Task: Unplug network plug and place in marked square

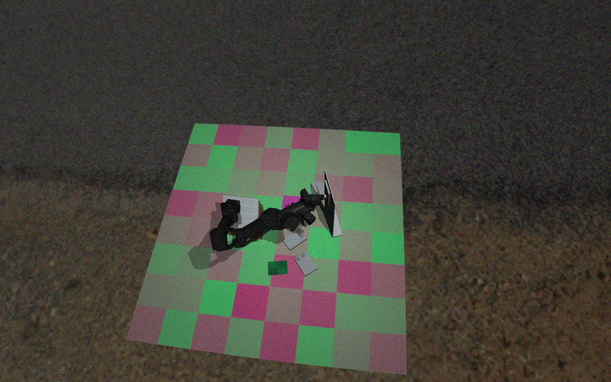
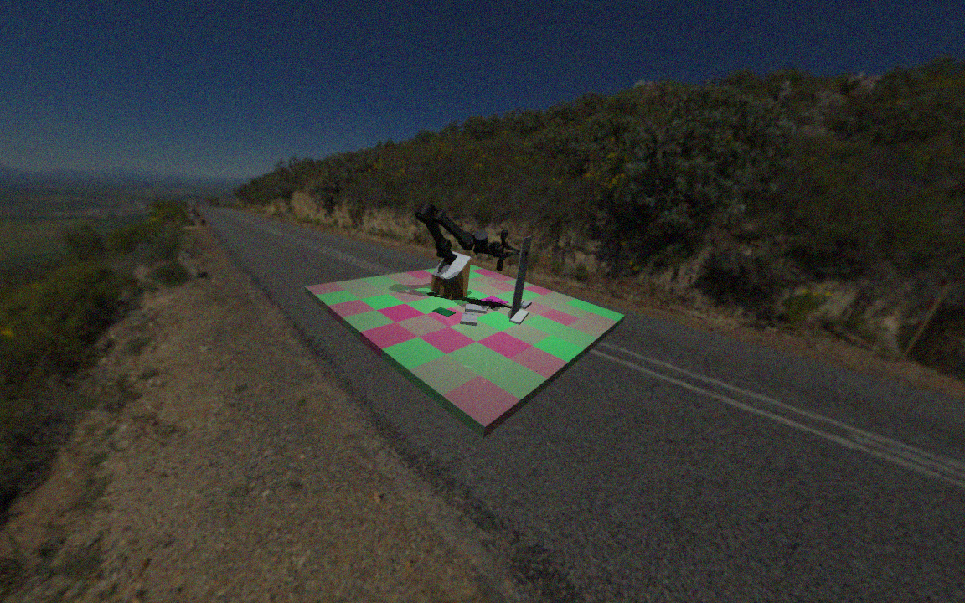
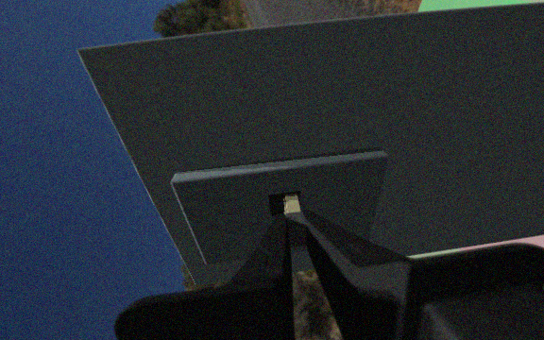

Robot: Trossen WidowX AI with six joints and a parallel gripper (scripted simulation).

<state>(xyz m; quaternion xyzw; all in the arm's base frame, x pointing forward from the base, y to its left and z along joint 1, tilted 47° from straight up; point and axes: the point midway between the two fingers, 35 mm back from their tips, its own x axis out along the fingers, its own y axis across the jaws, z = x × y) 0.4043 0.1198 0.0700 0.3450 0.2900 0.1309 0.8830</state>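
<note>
My gripper tip is now 30 mm short of the upright grey panel, 20 mm to the right of it and 130 mm above it. The rest, counted from my gripper tip: dark green flat piece: 190 mm behind, 270 mm to the right, 320 mm below.
</note>
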